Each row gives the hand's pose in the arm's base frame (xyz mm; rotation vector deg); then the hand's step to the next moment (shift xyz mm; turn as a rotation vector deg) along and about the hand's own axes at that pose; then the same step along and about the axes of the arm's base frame.
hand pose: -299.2 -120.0 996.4 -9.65 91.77 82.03
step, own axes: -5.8 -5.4 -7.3 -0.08 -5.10 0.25
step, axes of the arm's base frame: 2.7 -10.4 -0.7 3.46 -1.39 -3.49
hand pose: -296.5 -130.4 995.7 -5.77 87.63 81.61
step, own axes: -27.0 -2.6 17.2 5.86 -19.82 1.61
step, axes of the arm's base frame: 25.1 -1.8 20.0 10.78 -1.57 -17.63
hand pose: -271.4 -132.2 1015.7 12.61 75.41 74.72
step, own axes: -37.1 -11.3 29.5 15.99 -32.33 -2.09
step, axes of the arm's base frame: 39.5 -17.3 22.6 12.15 -0.05 -34.02
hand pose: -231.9 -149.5 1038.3 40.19 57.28 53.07
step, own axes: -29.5 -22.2 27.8 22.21 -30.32 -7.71
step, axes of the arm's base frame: 25.5 -38.4 3.6 7.85 6.83 -36.93
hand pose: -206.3 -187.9 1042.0 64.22 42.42 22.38
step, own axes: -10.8 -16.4 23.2 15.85 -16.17 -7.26
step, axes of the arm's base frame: 7.6 -28.9 -5.9 4.78 8.25 -21.78
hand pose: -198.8 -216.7 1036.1 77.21 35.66 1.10
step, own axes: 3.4 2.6 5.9 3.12 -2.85 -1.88
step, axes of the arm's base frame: 6.3 -3.4 1.5 0.86 2.11 -4.02
